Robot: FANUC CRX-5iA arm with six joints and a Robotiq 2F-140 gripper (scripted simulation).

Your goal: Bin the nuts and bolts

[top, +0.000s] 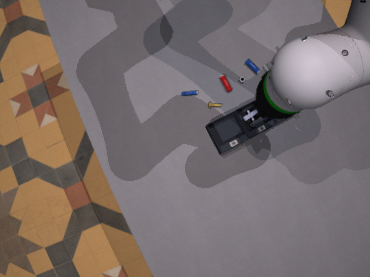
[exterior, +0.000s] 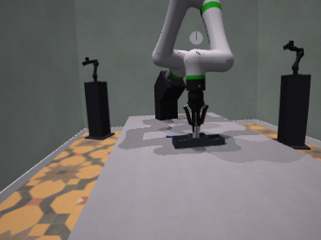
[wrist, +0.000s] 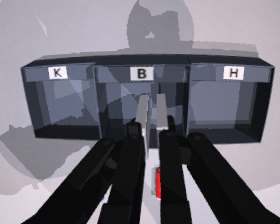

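Right now the dark tray is 1 cm to the left of my hand and 4 cm below it. The rest, counted from my hand: yellow bolt: 5 cm behind, 10 cm to the right, 6 cm below; then red cylinder: 11 cm behind, 6 cm to the right, 6 cm below; then grey nut: 12 cm behind, 1 cm to the right, 6 cm below.
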